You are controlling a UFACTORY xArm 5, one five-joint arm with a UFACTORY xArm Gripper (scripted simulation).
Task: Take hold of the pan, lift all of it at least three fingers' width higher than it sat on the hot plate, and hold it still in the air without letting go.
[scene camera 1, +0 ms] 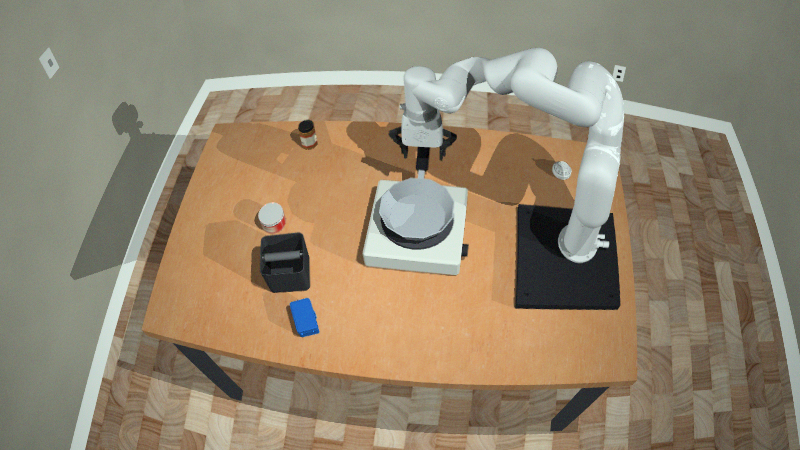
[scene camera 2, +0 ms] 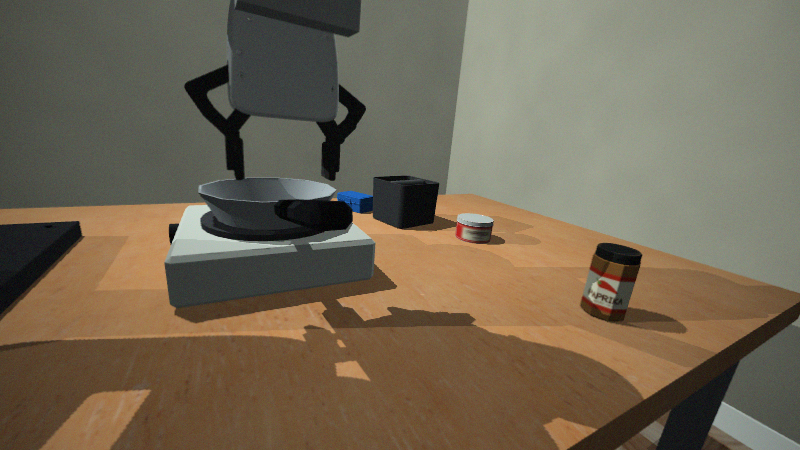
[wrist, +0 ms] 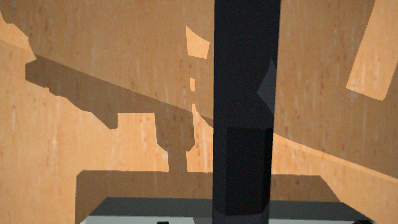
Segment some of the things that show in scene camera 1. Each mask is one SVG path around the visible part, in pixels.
The gripper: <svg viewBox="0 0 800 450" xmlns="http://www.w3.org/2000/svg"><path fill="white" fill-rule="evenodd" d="M438 109L436 116L428 121L412 120L404 111L402 126L389 131L389 136L401 148L404 159L408 155L408 146L440 147L440 161L443 160L446 148L454 143L457 135L443 128L442 118Z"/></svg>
A grey pan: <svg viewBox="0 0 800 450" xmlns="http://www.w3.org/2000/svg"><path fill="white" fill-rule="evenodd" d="M430 147L418 147L416 170L418 171L418 178L409 178L393 184L381 198L379 213L386 227L407 240L423 241L436 236L443 231L454 215L454 200L448 190L431 179L424 179L424 174L428 170Z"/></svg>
A blue block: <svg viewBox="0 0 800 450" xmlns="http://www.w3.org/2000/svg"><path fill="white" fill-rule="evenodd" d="M309 298L290 302L295 327L301 337L315 335L320 332L316 321L316 313Z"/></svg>
